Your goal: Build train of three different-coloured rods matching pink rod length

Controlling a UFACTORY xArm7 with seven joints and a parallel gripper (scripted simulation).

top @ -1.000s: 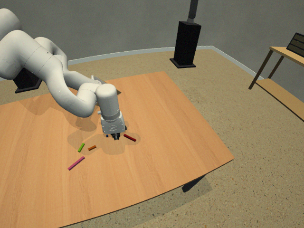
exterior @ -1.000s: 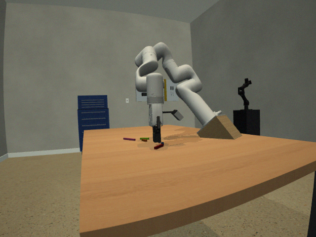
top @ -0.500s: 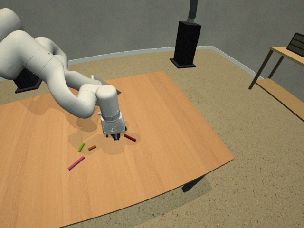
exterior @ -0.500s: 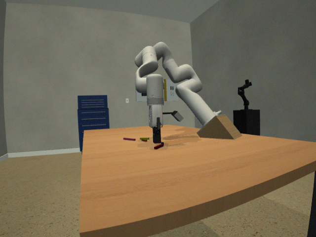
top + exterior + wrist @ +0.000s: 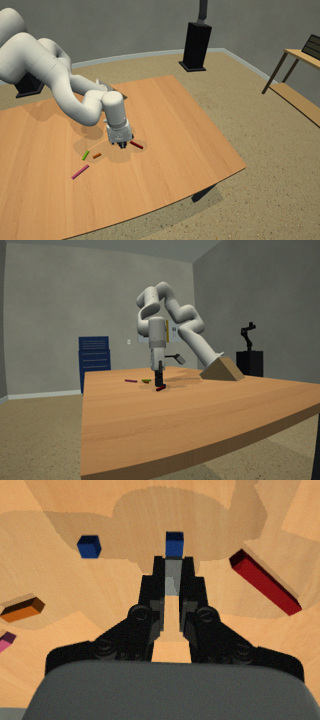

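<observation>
The grey rod lies 20 mm below my hand. Round my hand: orange rod: 30 mm ahead, 130 mm to the right, 20 mm below; lime rod: 10 mm ahead, 190 mm to the right, 20 mm below; red rod: 10 mm ahead, 60 mm to the left, 20 mm below.
</observation>
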